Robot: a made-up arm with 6 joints. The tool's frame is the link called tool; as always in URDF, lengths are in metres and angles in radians. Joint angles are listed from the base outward.
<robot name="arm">
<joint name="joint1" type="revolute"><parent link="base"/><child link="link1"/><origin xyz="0.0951 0.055 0.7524" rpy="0 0 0"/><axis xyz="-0.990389 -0.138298 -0.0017"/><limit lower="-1.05" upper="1"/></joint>
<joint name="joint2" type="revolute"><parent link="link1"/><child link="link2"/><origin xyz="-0.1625 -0.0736 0.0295" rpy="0 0 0"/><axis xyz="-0.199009 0.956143 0.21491"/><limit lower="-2.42" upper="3.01"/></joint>
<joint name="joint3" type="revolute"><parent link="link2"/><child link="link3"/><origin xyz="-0.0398 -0.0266 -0.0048" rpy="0 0 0"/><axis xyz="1 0 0"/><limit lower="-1.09" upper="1.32"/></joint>
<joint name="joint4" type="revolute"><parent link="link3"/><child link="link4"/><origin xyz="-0.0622 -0.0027 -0.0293" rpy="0 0 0"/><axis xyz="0 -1 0"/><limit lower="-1.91" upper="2.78"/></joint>
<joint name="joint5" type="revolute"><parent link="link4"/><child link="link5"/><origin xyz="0.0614 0.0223 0.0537" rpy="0 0 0"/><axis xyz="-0.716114 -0.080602 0.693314"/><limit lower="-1.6" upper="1.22"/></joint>
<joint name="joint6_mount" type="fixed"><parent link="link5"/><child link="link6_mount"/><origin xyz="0.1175 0.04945 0.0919" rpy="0 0 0"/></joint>
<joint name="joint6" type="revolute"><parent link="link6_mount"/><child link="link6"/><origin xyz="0.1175 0.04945 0.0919" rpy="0 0 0"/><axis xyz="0 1 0"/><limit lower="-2.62" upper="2.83"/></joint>
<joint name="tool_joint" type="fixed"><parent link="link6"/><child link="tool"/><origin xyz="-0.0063 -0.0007 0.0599" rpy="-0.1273 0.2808 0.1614"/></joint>
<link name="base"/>
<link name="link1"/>
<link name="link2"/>
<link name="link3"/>
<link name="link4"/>
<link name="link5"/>
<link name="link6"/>
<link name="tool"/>
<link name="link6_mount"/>
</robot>
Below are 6 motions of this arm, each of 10 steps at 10 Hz.
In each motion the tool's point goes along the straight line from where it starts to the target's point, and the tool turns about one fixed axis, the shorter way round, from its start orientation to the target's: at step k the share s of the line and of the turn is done. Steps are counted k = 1, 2, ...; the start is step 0. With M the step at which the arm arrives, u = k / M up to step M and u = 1 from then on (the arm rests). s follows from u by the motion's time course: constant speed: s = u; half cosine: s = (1 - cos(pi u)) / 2; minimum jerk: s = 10 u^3 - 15 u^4 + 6 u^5.
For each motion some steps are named. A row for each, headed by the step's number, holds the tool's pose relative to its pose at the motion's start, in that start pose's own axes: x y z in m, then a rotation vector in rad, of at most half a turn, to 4 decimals.
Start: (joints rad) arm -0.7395 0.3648 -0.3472 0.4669 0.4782 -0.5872
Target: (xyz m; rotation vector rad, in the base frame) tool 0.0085 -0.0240 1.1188 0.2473 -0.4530 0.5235
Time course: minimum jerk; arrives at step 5
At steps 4, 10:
4: -0.0021 -0.1403 0.0310 0.3309 0.0298 -0.1490
10: -0.0023 -0.1489 0.0329 0.3513 0.0317 -0.1581

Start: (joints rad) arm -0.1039 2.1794 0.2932 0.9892 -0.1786 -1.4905
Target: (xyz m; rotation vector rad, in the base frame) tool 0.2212 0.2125 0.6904 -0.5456 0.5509 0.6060
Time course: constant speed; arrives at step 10
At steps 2, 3, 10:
2: -0.0052 0.0233 -0.0116 -0.0680 0.1274 0.0879
3: -0.0078 0.0350 -0.0175 -0.1020 0.1911 0.1318
10: -0.0258 0.1167 -0.0582 -0.3400 0.6371 0.4394

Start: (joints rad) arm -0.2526 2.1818 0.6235 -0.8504 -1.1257 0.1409
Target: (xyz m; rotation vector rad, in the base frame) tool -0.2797 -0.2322 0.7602 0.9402 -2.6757 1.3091
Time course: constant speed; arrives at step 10
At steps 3, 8, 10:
3: 0.0232 -0.0164 -0.0398 0.0636 -0.0912 -0.0477
8: 0.0619 -0.0436 -0.1063 0.1696 -0.2432 -0.1273
10: 0.0774 -0.0545 -0.1328 0.2120 -0.3040 -0.1591

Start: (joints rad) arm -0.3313 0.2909 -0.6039 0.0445 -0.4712 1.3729
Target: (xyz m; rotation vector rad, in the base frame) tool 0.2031 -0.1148 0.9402 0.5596 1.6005 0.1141
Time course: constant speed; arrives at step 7
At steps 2, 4, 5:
2: -0.0119 -0.0376 -0.0122 0.0584 -0.0673 0.0867
4: -0.0237 -0.0752 -0.0244 0.1167 -0.1346 0.1733
5: -0.0296 -0.0939 -0.0305 0.1459 -0.1683 0.2166

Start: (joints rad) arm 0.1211 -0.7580 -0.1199 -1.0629 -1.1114 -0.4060
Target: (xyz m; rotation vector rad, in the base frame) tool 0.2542 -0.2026 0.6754 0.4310 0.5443 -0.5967
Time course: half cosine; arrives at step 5
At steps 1, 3, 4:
1: 0.0070 0.0109 -0.0165 -0.0207 0.0290 0.0214
3: 0.0482 0.0745 -0.1134 -0.1419 0.1990 0.1467
4: 0.0666 0.1030 -0.1567 -0.1960 0.2750 0.2027

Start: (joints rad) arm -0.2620 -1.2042 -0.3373 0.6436 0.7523 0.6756
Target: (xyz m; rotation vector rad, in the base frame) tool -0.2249 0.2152 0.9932 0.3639 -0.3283 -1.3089
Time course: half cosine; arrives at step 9
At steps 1, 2, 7, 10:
1: 0.0001 -0.0030 -0.0009 0.0197 0.0157 -0.0193
2: 0.0004 -0.0118 -0.0033 0.0766 0.0608 -0.0750
7: 0.0029 -0.0888 -0.0250 0.5781 0.4591 -0.5660
10: 0.0033 -0.1006 -0.0283 0.6547 0.5199 -0.6410

